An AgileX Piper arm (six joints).
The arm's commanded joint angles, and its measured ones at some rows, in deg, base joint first. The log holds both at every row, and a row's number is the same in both.
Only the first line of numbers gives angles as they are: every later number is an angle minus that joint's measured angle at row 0.
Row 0, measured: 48.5, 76.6, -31.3, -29.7, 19.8, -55.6
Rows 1 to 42, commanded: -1.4, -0.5, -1.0, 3.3, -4.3, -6.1; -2.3, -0.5, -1.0, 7.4, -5.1, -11.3; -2.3, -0.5, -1.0, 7.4, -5.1, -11.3; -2.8, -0.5, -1.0, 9.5, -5.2, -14.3; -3.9, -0.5, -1.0, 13.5, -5.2, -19.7; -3.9, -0.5, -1.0, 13.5, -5.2, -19.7; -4.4, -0.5, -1.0, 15.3, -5.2, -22.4; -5.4, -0.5, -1.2, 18.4, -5.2, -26.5; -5.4, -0.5, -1.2, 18.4, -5.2, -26.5; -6.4, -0.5, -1.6, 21.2, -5.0, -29.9; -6.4, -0.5, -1.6, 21.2, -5.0, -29.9; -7.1, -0.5, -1.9, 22.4, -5.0, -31.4; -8.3, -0.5, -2.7, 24.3, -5.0, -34.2; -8.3, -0.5, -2.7, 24.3, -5.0, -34.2; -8.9, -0.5, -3.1, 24.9, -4.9, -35.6; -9.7, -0.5, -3.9, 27.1, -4.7, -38.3; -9.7, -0.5, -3.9, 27.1, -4.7, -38.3; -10.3, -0.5, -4.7, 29.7, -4.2, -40.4; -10.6, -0.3, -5.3, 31.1, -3.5, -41.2; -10.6, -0.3, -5.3, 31.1, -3.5, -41.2; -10.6, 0.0, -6.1, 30.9, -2.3, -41.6; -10.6, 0.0, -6.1, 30.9, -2.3, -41.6; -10.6, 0.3, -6.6, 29.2, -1.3, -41.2; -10.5, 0.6, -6.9, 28.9, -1.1, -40.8; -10.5, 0.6, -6.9, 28.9, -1.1, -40.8; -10.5, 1.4, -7.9, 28.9, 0.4, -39.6; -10.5, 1.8, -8.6, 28.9, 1.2, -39.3; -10.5, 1.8, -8.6, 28.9, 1.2, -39.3; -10.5, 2.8, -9.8, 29.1, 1.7, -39.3; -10.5, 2.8, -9.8, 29.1, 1.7, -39.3; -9.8, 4.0, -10.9, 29.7, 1.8, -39.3; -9.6, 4.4, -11.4, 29.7, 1.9, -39.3; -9.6, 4.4, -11.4, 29.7, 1.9, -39.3; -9.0, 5.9, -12.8, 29.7, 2.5, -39.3; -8.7, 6.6, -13.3, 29.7, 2.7, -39.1; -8.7, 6.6, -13.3, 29.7, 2.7, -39.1; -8.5, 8.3, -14.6, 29.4, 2.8, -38.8; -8.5, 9.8, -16.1, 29.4, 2.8, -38.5; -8.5, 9.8, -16.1, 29.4, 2.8, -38.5; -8.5, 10.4, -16.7, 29.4, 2.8, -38.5; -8.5, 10.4, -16.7, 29.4, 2.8, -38.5; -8.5, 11.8, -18.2, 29.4, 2.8, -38.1
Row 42, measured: -8.6, 10.8, -15.7, 29.2, 5.2, -39.0
